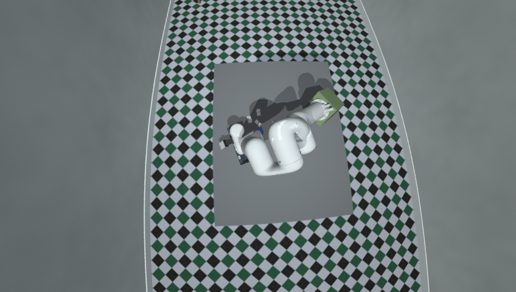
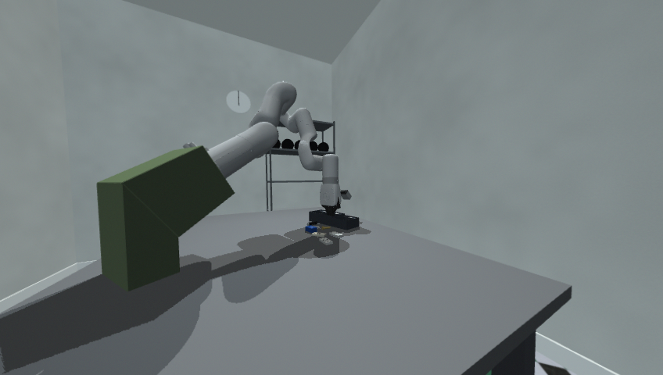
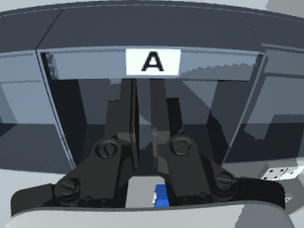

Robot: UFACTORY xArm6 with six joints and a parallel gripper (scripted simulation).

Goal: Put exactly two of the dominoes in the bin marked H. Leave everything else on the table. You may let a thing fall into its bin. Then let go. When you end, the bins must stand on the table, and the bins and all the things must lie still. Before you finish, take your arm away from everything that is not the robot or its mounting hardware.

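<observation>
Now: hand 1 cm short of the dark bin tray and 1 cm above it. From my hand the other things lie so: black battery: 9 cm behind, 3 cm below; then yellow bolt: 9 cm to the right, 6 cm behind, 3 cm below; then blue block: 12 cm behind, 8 cm to the right, 3 cm below.
</observation>
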